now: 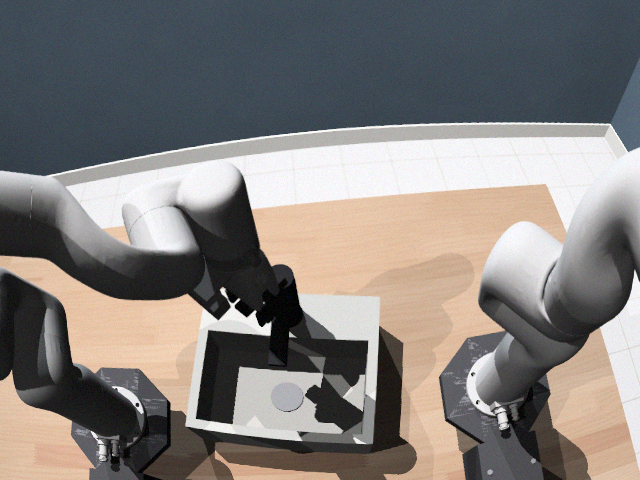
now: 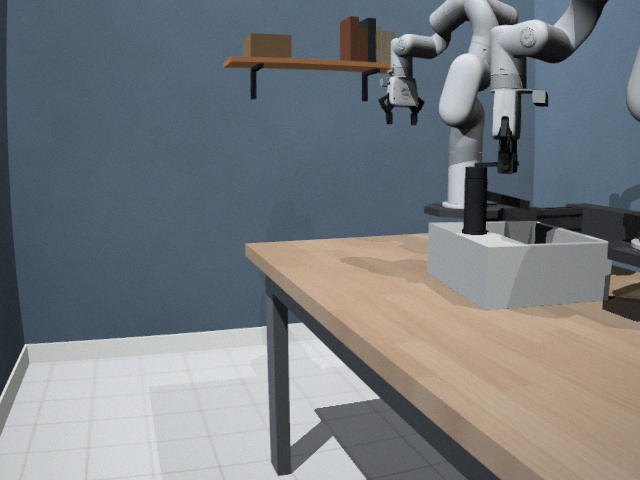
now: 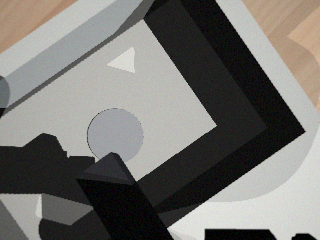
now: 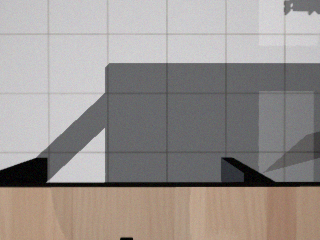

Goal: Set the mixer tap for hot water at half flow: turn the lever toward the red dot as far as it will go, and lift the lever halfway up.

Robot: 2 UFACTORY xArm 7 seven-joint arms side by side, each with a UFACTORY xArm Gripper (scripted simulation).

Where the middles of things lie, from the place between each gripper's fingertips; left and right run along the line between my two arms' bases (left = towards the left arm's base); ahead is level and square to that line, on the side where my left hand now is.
Now: the black mixer tap (image 1: 279, 337) 4 cm below my left hand (image 1: 252, 308), 3 cm to the right of it and 3 cm ahead of it. From my left hand the other things lie so: sink (image 1: 321, 390) 23 cm below, 7 cm behind, 3 cm to the right.
Right now the black mixer tap is 19 cm ahead of my right hand (image 2: 401, 124), 77 cm to the left of it and 16 cm below it. Round my right hand: sink (9 cm ahead, 78 cm to the left, 34 cm below).
